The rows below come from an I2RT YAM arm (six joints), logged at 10 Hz.
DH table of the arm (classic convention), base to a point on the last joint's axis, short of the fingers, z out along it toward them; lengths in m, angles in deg. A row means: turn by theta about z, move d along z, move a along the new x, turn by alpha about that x. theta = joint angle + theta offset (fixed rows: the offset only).
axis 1: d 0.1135; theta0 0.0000; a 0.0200; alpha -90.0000
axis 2: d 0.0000; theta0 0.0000; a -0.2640; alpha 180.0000
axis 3: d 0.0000; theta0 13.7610; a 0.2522; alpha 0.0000
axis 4: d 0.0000; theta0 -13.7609; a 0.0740; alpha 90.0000
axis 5: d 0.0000; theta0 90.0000; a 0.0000; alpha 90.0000
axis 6: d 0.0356; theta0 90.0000; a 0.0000; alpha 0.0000
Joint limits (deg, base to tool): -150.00..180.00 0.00..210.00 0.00..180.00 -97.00..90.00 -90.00..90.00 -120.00..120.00
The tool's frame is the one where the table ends.
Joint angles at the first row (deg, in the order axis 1, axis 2, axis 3, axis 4, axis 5, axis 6):
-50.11 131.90 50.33 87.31 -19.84 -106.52
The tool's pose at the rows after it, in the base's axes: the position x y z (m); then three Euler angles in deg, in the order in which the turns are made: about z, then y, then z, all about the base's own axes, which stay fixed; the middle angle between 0 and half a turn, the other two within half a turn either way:
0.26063, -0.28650, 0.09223, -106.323, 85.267, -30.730
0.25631, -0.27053, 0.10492, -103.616, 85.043, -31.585
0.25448, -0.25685, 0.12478, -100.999, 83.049, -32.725
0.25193, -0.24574, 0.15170, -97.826, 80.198, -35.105
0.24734, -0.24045, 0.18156, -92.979, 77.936, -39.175
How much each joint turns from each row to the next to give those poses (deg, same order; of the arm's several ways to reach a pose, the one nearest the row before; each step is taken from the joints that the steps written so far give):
0.72 -2.52 -3.24 -0.02 1.25 1.79
1.29 -4.30 -4.11 -0.03 2.14 2.58
1.49 -5.05 -2.95 -0.11 2.67 2.86
1.31 -6.41 -2.10 -1.50 3.74 3.22
0.55 -7.06 -0.67 -4.22 4.59 4.26

